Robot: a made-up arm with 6 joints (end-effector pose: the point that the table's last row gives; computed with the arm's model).
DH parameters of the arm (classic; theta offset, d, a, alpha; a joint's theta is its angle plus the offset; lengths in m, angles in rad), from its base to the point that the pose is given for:
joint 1: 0 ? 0 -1.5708
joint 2: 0.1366 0 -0.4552 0
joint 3: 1.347 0 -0.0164 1.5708
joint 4: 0 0.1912 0 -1.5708
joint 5: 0 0 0.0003 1.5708
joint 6: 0 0.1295 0 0
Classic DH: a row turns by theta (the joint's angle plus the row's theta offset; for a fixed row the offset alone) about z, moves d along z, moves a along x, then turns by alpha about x.
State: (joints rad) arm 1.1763 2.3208 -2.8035 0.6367 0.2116 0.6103
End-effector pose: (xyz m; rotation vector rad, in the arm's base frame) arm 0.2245 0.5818 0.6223 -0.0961 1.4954 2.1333
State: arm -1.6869 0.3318 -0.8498 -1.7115 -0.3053 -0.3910
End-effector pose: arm 0.0558 0.1481 0.5616 0.6371 -1.2238 2.3442
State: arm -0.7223 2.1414 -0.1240 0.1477 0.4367 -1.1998
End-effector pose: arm 0.1191 -0.0942 0.2387 0.4034 -2.5199 -0.8814
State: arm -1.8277 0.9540 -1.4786 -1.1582 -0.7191 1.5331
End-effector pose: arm 0.0761 -0.0170 0.7790 0.3127 0.8546 -1.0497
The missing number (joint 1, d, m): 0.168
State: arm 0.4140 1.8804 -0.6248 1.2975 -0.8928 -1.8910
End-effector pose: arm 0.3533 0.0494 0.3448 -0.9296 2.1536 -1.1723
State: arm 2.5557 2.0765 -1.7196 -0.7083 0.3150 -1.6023
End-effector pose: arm -0.4619 0.3380 0.4350 -1.4576 -1.4725 -0.0459
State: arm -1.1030 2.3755 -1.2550 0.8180 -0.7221 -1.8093
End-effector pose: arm 0.2059 -0.5457 0.2264 0.3559 2.5745 -1.6728
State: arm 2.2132 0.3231 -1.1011 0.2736 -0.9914 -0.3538
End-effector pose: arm 0.2209 -0.2464 0.6479 0.3949 0.1398 2.0185
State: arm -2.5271 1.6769 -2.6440 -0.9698 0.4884 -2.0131
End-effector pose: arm -0.2545 -0.1180 0.8665 -0.2143 -0.8697 0.6167
